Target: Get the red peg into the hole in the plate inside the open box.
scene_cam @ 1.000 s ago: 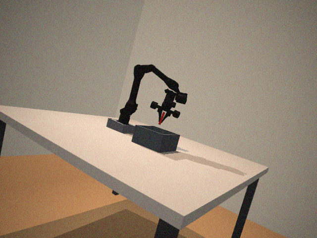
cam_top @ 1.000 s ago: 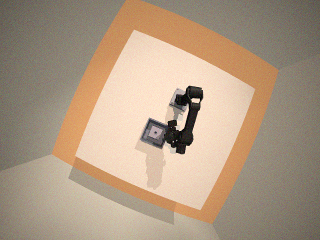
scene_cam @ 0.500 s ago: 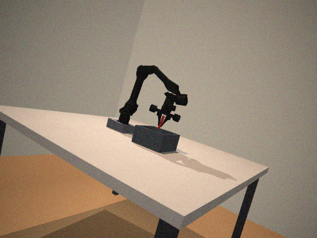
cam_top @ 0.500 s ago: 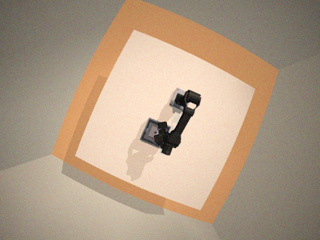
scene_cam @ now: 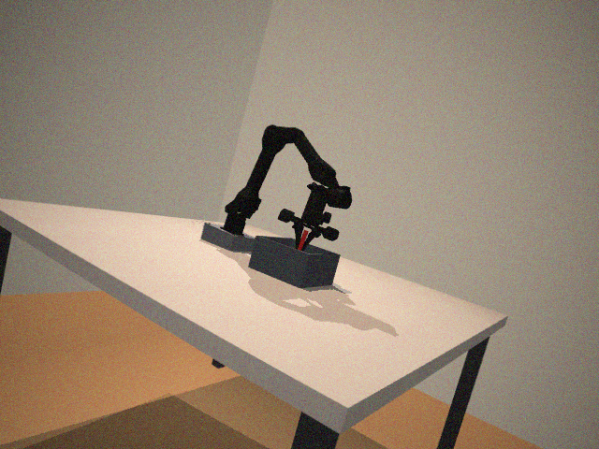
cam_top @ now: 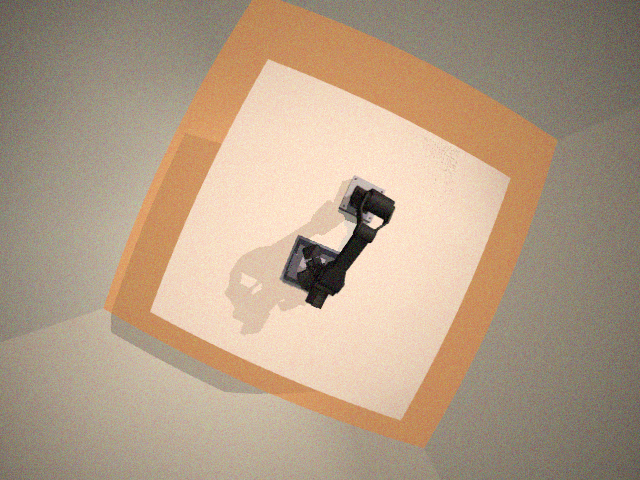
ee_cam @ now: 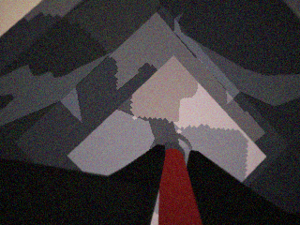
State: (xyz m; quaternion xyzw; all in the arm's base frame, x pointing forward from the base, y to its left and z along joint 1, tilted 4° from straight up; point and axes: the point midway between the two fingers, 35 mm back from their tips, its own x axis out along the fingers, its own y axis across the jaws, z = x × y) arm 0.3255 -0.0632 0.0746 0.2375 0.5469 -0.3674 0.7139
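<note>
Now: the red peg 20 mm above my gripper tip and 10 mm to the left of it. Also, from my gripper tip: plate (40 mm below, 10 mm behind); grey box (50 mm below, 10 mm behind).
</note>
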